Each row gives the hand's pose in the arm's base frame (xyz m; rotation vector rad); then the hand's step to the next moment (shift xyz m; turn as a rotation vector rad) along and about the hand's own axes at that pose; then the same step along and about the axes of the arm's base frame.
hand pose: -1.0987 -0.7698 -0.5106 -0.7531 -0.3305 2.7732
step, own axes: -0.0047 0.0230 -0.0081 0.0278 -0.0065 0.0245
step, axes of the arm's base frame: 0.0041 -0.0219 -0.0111 -0.0348 0.0106 0.0095
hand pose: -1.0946 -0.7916 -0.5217 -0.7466 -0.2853 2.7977
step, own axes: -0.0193 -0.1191 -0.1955 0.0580 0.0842 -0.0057
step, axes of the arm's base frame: 0.1363 0.1333 -0.1282 -0.0604 -0.0639 -0.0524
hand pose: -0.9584 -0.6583 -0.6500 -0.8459 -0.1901 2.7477
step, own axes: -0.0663 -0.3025 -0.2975 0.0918 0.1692 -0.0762
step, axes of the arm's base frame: 0.2844 0.2852 -0.1489 -0.0650 -0.1323 -0.1453
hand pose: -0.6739 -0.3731 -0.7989 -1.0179 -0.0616 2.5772
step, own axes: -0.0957 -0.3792 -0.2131 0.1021 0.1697 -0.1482
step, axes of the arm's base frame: 0.3281 0.2997 -0.0295 -0.0240 -0.1359 -0.2053
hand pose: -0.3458 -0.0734 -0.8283 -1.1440 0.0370 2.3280
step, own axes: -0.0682 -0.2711 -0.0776 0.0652 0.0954 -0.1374
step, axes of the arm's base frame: 0.2198 0.1807 0.0567 0.0219 -0.0865 -0.1558
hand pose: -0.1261 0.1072 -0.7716 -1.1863 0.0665 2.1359
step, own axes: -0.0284 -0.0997 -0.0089 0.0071 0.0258 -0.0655
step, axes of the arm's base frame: 0.0747 0.0579 0.0435 0.0304 -0.0391 -0.0506
